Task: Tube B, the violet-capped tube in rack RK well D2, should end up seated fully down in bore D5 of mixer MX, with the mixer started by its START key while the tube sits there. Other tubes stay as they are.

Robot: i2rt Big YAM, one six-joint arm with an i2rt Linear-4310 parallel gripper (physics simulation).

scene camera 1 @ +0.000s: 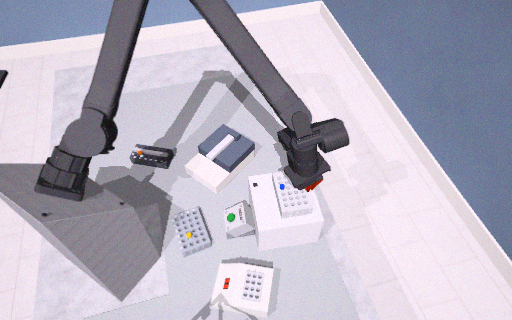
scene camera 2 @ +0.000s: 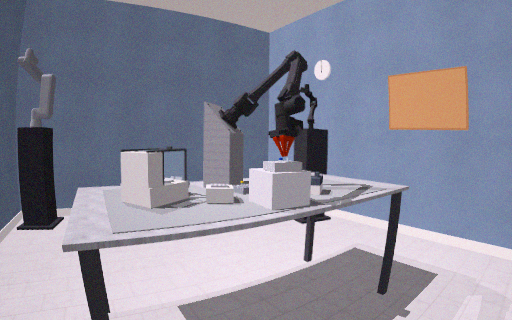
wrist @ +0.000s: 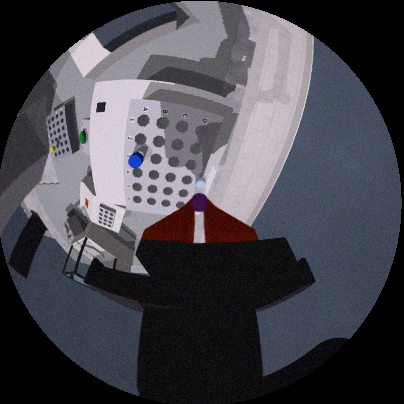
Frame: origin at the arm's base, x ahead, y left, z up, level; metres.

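Seen in the pictures: gripper, fingertip midpoint: (scene camera 1: 309,189) (scene camera 2: 284,156) (wrist: 198,202); arm's base at its link origin: (scene camera 1: 60,185) (scene camera 2: 226,120).
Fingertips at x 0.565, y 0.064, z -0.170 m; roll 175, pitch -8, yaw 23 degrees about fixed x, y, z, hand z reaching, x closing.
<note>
Pixels of each thing's top centre, then the offset from my fingertips to it.
- Mixer MX at its top centre: (wrist: 105,161) (scene camera 1: 269,193) (scene camera 2: 274,160) dy +0.008, dx -0.105, dz -0.022 m
- blue-capped tube at its top centre: (wrist: 134,161) (scene camera 1: 282,186) dy +0.021, dx -0.070, dz -0.009 m
- green button at its top centre: (wrist: 80,138) (scene camera 1: 231,216) dy -0.005, dx -0.217, dz -0.118 m
- Rack RK at its top centre: (wrist: 56,134) (scene camera 1: 190,229) (scene camera 2: 247,185) dy -0.017, dx -0.342, dz -0.162 m
- yellow-capped tube at its top centre: (scene camera 1: 188,234) (wrist: 51,149) dy -0.047, dx -0.341, dz -0.139 m
- white device with a navy top, top centre: (scene camera 1: 218,146) (scene camera 2: 302,171) dy +0.238, dx -0.253, dz -0.091 m
- black rack at its top centre: (scene camera 1: 150,151) dy +0.275, dx -0.491, dz -0.145 m
- white unit with a red key, top centre: (scene camera 1: 242,283) (wrist: 96,214) (scene camera 2: 219,183) dy -0.201, dx -0.191, dz -0.123 m
- device with a black frame, top centre: (scene camera 2: 161,146) (wrist: 82,284) dy -0.441, dx -0.266, dz +0.030 m
My gripper (scene camera 1: 313,185) (scene camera 2: 284,154) (wrist: 198,202) is shut on tube B by its violet cap (wrist: 199,202). The tube hangs roughly upright, its clear lower end (scene camera 2: 285,159) (wrist: 200,184) close over the column D side of the mixer's bore block. I cannot tell whether it is in a bore. Mixer MX (scene camera 1: 287,235) (scene camera 2: 262,185) (wrist: 107,150) is the white box with the lettered block. A blue-capped tube (scene camera 1: 282,186) (wrist: 135,160) stands in its A3. A green button (scene camera 1: 230,217) (wrist: 83,137) is on a small grey box beside it. Rack RK (scene camera 1: 200,247) (wrist: 71,127) holds a yellow-capped tube (scene camera 1: 188,235) (wrist: 52,149).
A white device with a navy top (scene camera 1: 242,147) stands behind the mixer. A black rack (scene camera 1: 162,162) holds an orange-capped tube. A white unit with a red key (scene camera 1: 226,283) (wrist: 87,203) and wells is at the front. A device with a black frame (scene camera 2: 142,175) stands beyond it.
</note>
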